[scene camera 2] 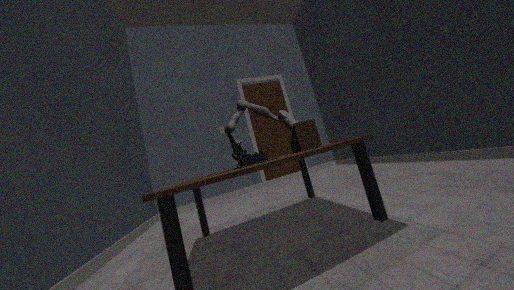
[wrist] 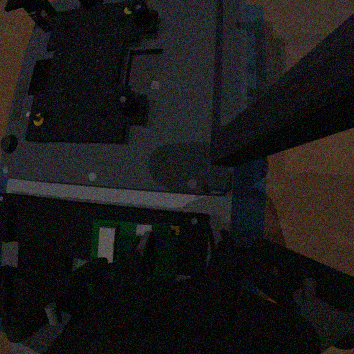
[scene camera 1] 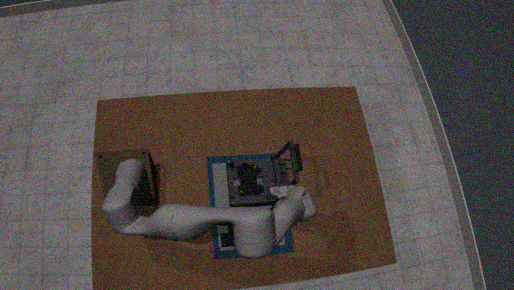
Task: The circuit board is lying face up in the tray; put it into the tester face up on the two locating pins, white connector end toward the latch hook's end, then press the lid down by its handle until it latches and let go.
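Frame: origin at the arm's base, x ahead, y left, z up, level; metres.
Seen in the pictures: gripper, fingertip midpoint: (wrist: 181,239); arm's base, origin of the base link: (scene camera 2: 298,130) (scene camera 1: 132,170).
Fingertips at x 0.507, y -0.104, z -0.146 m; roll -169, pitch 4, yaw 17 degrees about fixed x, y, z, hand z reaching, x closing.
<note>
Pixels of each thing's middle, then the offset from my fingertips to it. "spot": a spot on its surface instead. Level surfaces: height alone.
- green circuit board, body centre: (wrist: 131,289) 0.033 m back, 0.048 m right, 0.006 m up
- black tray, surface spot: (wrist: 42,225) spot: 0.137 m back, 0.018 m right, 0.007 m down
- grey tester, surface spot: (wrist: 182,88) spot: 0.013 m back, 0.108 m left, 0.035 m up
- tray with its dark nest, body centre: (wrist: 92,59) (scene camera 1: 250,178) 0.084 m back, 0.124 m left, 0.041 m up
- lid, body centre: (scene camera 1: 285,166) (scene camera 2: 234,143) 0.029 m ahead, 0.128 m left, 0.161 m up
- blue-edged mat, its level: 0.023 m down
- brown table, its level: 0.026 m down
The green circuit board (wrist: 123,239) lies face up in the black tray (wrist: 42,225), its white connector (wrist: 105,244) at the left. My gripper (wrist: 181,239) (scene camera 2: 237,149) is low over the tray, and its fingers are shut on the board's edges. The grey tester (scene camera 1: 250,178) (wrist: 182,88) stands just beyond the tray with its dark nest (wrist: 81,77) bare. Its two yellow-marked pins (wrist: 38,120) (wrist: 127,10) are in sight. The lid (scene camera 1: 288,161) (wrist: 298,112) stands open.
Tester and tray sit on a blue-edged mat (scene camera 1: 210,172) (wrist: 249,211) on the brown table (scene camera 1: 284,121) (scene camera 2: 227,174). The arm's brown base box (scene camera 1: 145,161) (scene camera 2: 307,132) stands at the table's left edge. The raised lid juts up beside the wrist.
</note>
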